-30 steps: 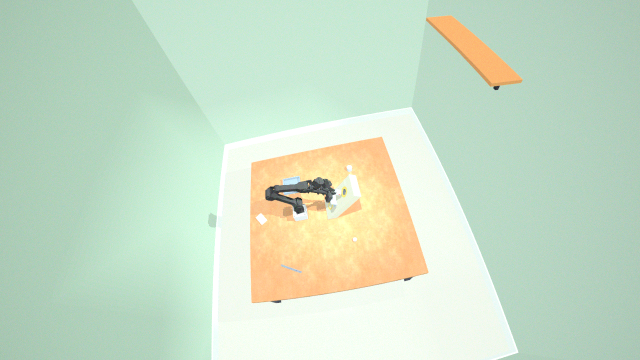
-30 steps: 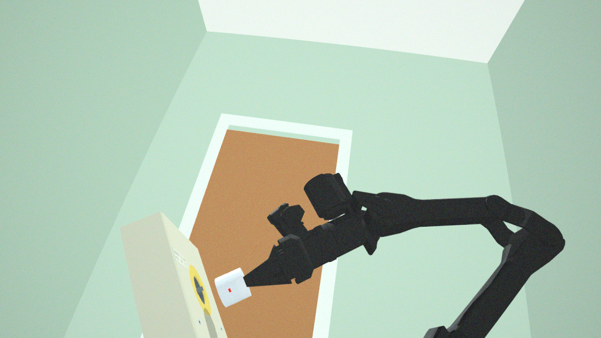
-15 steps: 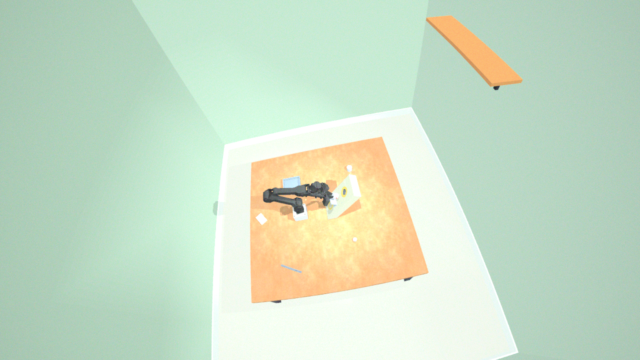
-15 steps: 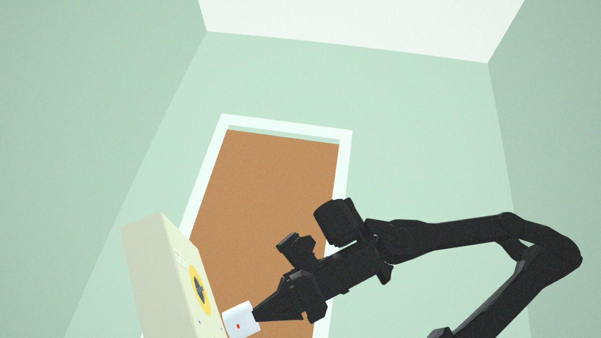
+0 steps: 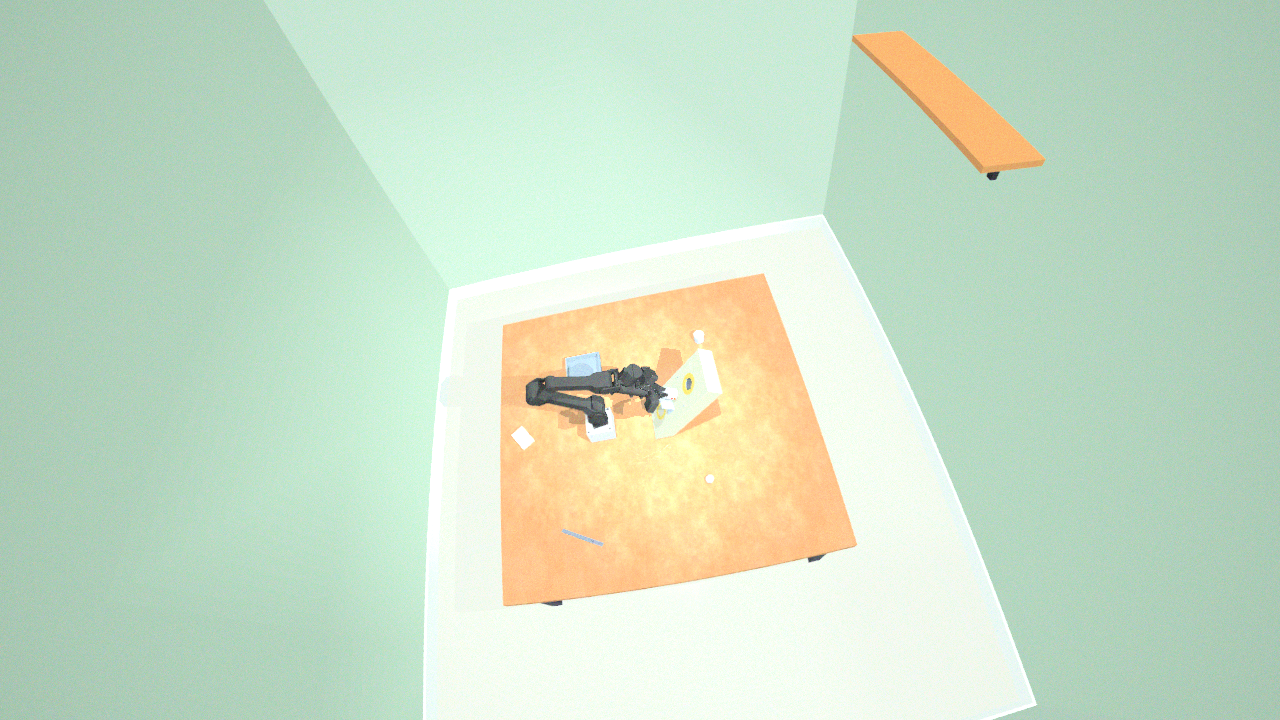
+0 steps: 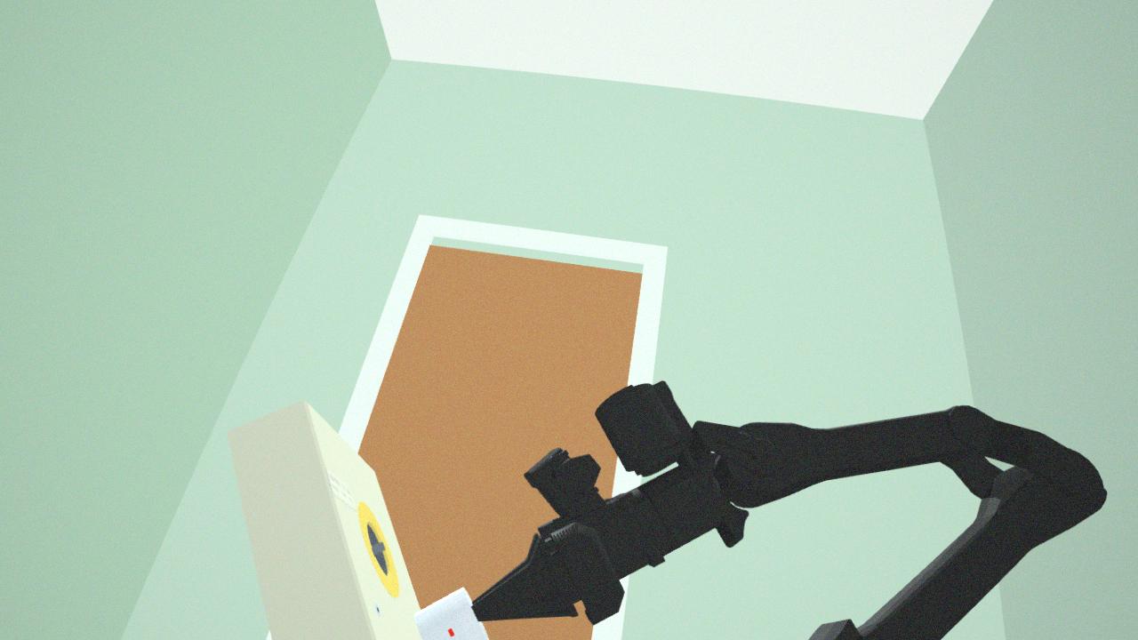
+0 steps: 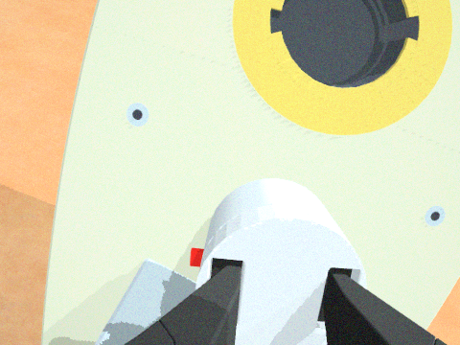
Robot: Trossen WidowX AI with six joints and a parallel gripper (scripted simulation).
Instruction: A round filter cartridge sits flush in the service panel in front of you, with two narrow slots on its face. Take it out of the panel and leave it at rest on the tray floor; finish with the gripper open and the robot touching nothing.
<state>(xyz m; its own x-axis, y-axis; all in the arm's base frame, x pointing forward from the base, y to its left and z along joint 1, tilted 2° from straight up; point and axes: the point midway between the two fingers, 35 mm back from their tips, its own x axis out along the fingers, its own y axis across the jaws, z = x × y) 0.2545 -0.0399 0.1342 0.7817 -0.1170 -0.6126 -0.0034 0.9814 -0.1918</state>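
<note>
The round filter cartridge is 2 cm below my gripper tip and 1 cm ahead of it. Round my gripper tip: cream service panel: 5 cm below, 5 cm ahead, 1 cm to the right; then white square pad: 62 cm behind, 20 cm below, 11 cm to the left.
</note>
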